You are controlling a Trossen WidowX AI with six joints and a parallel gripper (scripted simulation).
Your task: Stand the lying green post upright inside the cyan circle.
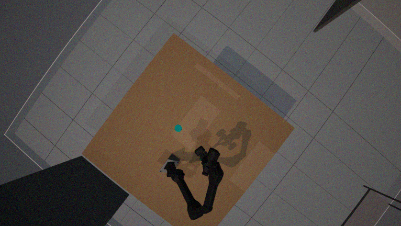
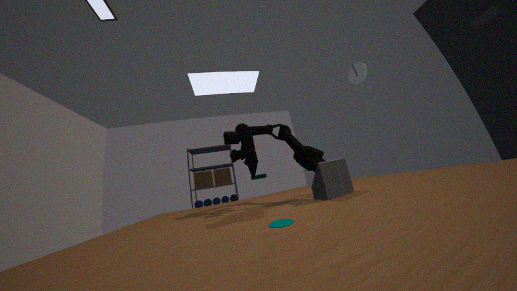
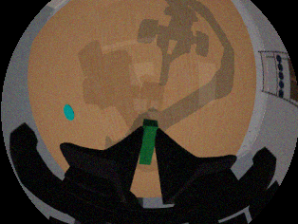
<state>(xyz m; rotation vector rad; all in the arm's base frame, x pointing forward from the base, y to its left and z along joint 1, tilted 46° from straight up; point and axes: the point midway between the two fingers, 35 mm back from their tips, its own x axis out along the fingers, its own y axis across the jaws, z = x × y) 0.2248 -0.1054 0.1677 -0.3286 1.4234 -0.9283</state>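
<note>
Right now my gripper tip is 280 mm to the right of the cyan circle, 130 mm above it and 40 mm short of it. The rest, counted from my gripper tip: green post 20 mm behind, 10 mm to the left.
</note>
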